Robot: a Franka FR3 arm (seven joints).
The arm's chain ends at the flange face. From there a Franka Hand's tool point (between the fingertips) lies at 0.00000 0.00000 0.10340 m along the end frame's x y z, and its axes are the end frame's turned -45 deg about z.
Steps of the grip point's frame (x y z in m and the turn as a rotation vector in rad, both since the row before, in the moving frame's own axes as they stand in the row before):
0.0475, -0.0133, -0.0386, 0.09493, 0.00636, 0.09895
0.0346, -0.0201, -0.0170, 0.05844, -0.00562, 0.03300
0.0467, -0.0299, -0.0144, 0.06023, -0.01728, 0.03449
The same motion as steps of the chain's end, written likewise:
0.0303, -0.0353, -0.0381, 0.07162, -0.06263, 0.09895
0.0149, -0.0347, -0.0168, 0.03735, -0.04530, 0.03300
0.0175, -0.0509, -0.0142, 0.03037, -0.05481, 0.03449

